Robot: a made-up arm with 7 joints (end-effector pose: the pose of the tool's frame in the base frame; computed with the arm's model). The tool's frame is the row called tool. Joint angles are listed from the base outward.
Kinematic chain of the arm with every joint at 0, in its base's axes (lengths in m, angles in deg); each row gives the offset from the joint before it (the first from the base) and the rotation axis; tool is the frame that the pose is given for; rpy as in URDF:
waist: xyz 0 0 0 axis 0.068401 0.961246 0.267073
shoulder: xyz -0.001 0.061 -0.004 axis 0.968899 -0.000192 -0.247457
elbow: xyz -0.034 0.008 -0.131 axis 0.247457 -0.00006 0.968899
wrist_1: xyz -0.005 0 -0.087 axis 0.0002 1 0.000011
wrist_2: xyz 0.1 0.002 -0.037 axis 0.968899 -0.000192 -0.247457
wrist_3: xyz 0.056 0 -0.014 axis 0.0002 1 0.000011
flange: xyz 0.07 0 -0.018 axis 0.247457 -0.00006 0.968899
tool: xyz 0 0 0 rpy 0 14.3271 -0.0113
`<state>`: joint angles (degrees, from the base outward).
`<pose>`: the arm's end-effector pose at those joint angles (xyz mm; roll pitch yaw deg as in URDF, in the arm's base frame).
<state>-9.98 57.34 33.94 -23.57 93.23 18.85 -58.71</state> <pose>195.3 253.6 38.9 122.31 -9.13 53.52</pose>
Working (the frame after each row of the table, in the pose's form):
after waist: 0.0 0.0 0.0 -0.46 -9.61 -2.63
after shoulder: 2.6 60.9 -4.6 56.72 -3.16 -14.73
after elbow: 2.2 178.8 -71.6 59.84 -31.35 3.18
after wrist_1: 16.5 254.9 -111.5 75.91 -40.43 -23.83
after wrist_2: 105.0 255.6 -52.0 161.25 -22.15 -12.29
after wrist_3: 151.7 250.0 -18.6 157.20 -39.81 -4.52
after flange: 195.3 253.6 38.9 123.42 -1.33 41.44

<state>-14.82 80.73 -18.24 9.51 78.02 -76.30 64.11</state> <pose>184.0 272.5 -162.0 83.47 7.78 -83.75</pose>
Working (the frame after each row of the table, in the pose's form):
after waist: 0.0 0.0 0.0 -0.53 -14.27 -3.91
after shoulder: 4.3 60.8 -4.7 80.50 -2.36 -18.18
after elbow: 13.3 195.2 -19.8 75.55 14.92 -21.85
after wrist_1: 35.0 277.3 -39.5 78.21 17.09 -12.22
after wrist_2: 134.5 293.2 -74.2 158.46 32.91 -2.87
after wrist_3: 188.8 295.7 -93.7 41.95 62.54 -132.18
after flange: 184.0 272.5 -162.0 81.75 5.91 -98.06

